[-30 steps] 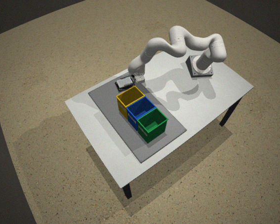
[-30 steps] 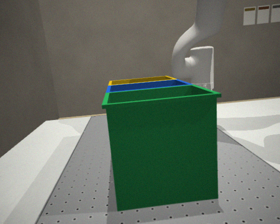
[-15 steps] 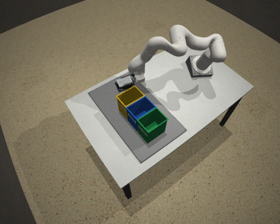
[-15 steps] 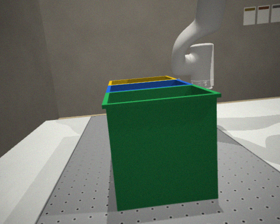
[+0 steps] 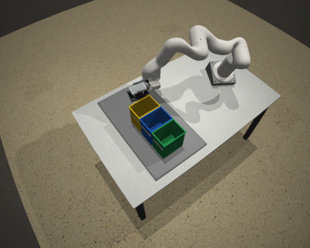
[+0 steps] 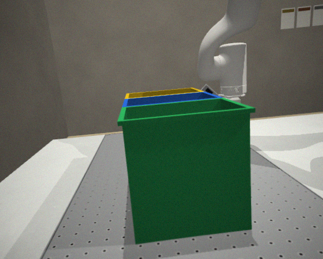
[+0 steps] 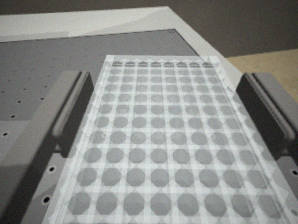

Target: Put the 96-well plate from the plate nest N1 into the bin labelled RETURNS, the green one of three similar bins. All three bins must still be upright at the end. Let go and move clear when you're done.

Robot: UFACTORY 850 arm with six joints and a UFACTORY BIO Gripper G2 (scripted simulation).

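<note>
The black plate nest N1 lies 8 cm below my hand. From my hand the other things lie so: yellow bin: 27 cm to the left, 5 cm ahead, 1 cm above; clear 96-well plate: 1 cm below; blue bin: 40 cm to the left, 2 cm ahead, 1 cm above.
</note>
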